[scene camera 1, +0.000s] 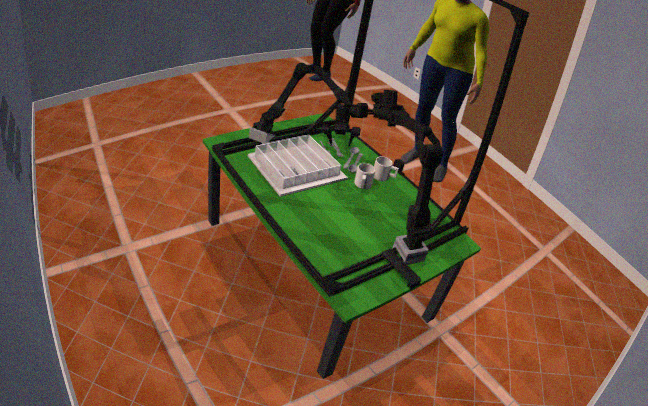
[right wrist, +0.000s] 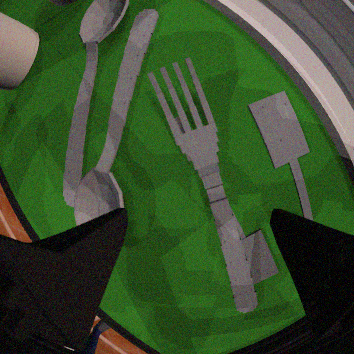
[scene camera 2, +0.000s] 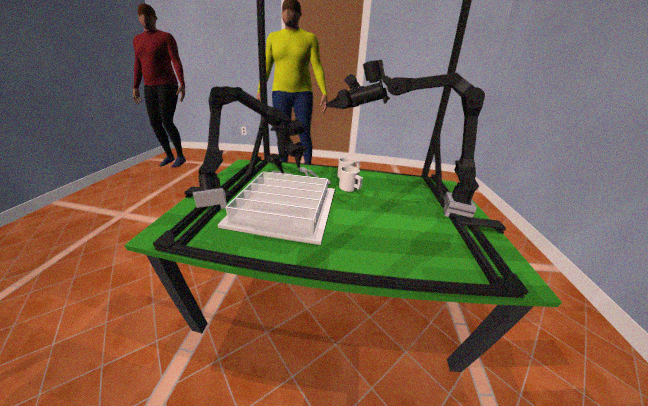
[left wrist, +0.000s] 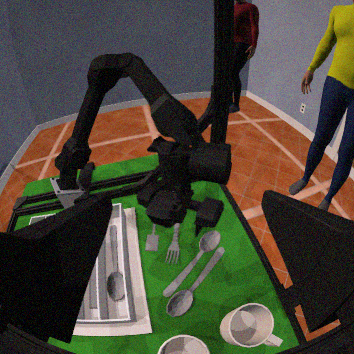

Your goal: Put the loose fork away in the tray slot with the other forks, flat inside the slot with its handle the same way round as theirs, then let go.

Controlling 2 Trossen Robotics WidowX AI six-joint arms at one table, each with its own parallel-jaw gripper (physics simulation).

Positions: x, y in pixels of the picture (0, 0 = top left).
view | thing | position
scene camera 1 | white cutlery tray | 303, 153
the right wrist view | my right gripper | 201, 217
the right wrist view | white cutlery tray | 320, 32
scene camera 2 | my left gripper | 329, 105
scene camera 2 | white cutlery tray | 268, 201
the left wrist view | my left gripper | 188, 199
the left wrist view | my right gripper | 180, 229
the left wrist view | white cutlery tray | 108, 310
